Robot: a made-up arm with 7 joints.
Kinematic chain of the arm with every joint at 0, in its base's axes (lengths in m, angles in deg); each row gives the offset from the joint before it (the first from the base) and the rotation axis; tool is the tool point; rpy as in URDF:
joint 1: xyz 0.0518 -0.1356 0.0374 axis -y
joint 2: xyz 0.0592 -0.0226 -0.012 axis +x
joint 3: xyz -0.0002 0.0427 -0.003 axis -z
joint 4: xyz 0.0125 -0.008 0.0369 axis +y
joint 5: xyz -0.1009 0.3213 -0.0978 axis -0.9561 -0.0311 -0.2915
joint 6: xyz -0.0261 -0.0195 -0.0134 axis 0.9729 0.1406 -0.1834
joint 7: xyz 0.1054 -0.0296 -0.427 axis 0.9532 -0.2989 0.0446
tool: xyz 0.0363 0.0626 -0.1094 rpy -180 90 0
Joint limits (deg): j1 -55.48..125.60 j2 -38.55..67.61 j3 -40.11..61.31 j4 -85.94..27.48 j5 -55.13..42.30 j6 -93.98..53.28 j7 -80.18..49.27
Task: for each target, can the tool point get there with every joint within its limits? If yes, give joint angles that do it. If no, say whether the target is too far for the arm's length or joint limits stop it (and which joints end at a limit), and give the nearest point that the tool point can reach.
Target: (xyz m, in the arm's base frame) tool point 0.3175 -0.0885 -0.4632
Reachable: yes | joints -0.21 8.74 6.07 -25.55 30.33 3.59 -51.21
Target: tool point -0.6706 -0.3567 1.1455
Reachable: no: too far | nearest point -0.4471 -0.2365 0.8458 | short by 0.393 m
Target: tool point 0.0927 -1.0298 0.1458
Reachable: no: joint limits stop it (at a limit: joint 2, joint 3) | nearest point 0.1306 -0.6389 0.2461 | short by 0.405 m
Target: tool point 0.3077 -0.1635 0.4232
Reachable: yes | joints 87.05 -19.27 -26.70 -43.59 22.55 -42.17 14.75
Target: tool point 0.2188 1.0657 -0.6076
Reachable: no: too far | nearest point 0.1718 0.6947 -0.4238 | short by 0.417 m
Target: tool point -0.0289 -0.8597 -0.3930
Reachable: no: joint limits stop it (at a limit: joint 1, joint 2, joint 3) | nearest point 0.0206 -0.6416 -0.3759 | short by 0.224 m
